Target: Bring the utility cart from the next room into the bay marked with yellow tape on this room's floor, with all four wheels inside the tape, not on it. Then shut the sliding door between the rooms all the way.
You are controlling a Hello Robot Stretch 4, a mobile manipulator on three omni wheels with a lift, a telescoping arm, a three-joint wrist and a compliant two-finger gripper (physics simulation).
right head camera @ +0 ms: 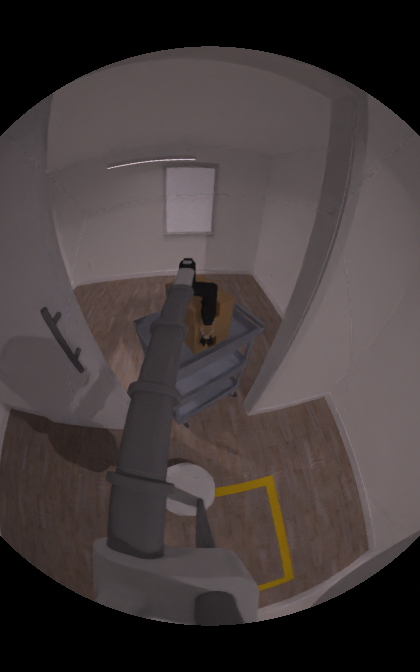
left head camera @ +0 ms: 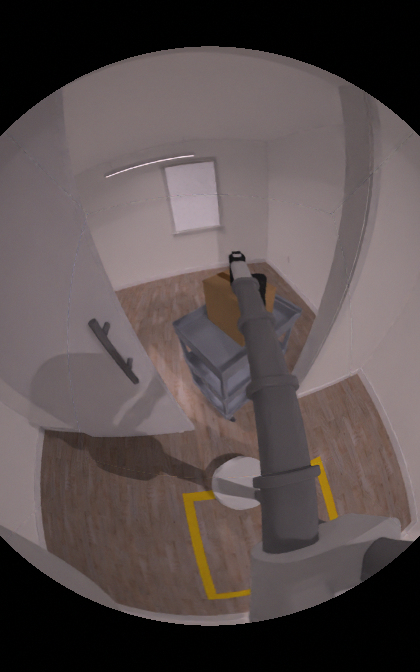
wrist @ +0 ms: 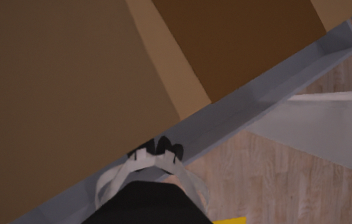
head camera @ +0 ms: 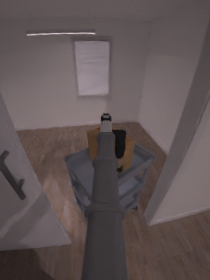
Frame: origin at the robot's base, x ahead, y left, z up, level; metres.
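Seen in the pictures: gripper, fingertip midpoint: (wrist: 155, 147) (head camera: 117, 172).
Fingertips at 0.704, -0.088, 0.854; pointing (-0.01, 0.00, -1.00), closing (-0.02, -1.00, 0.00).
Offsets run from my fingertips to a thing's top centre, as dx, dy, dz. "pt": to the spot under its first point.
The grey utility cart (head camera: 80, 170) (left head camera: 210, 340) (right head camera: 207, 372) (wrist: 250, 107) stands upright at the doorway, a brown box on its top tray. The gripper (head camera: 120, 169) (right head camera: 206, 341) (wrist: 155, 146) is shut and empty, pointing down at the near side of the top tray, between its rim and the box; one fingertip is partly hidden by the box. The arm hides the gripper in the left head view. The yellow tape (left head camera: 197, 540) (right head camera: 281, 530) (wrist: 230, 220) lies on this room's floor, partly hidden. The sliding door (head camera: 30, 220) (left head camera: 115, 405) (right head camera: 85, 400) stands open at the left.
The brown box {+0.200, +0.058, +0.190} (head camera: 129, 155) (left head camera: 220, 300) (right head camera: 225, 320) (wrist: 75, 90) rises above the tray. The door handle {pt -0.298, +0.479, +0.292} (head camera: 11, 175) (left head camera: 114, 352) (right head camera: 62, 340) sticks out. The right door jamb (head camera: 175, 125) (left head camera: 345, 250) (right head camera: 320, 250) is close beside the cart. A pale disc (left head camera: 235, 472) (right head camera: 192, 475) overlaps the tape's far edge.
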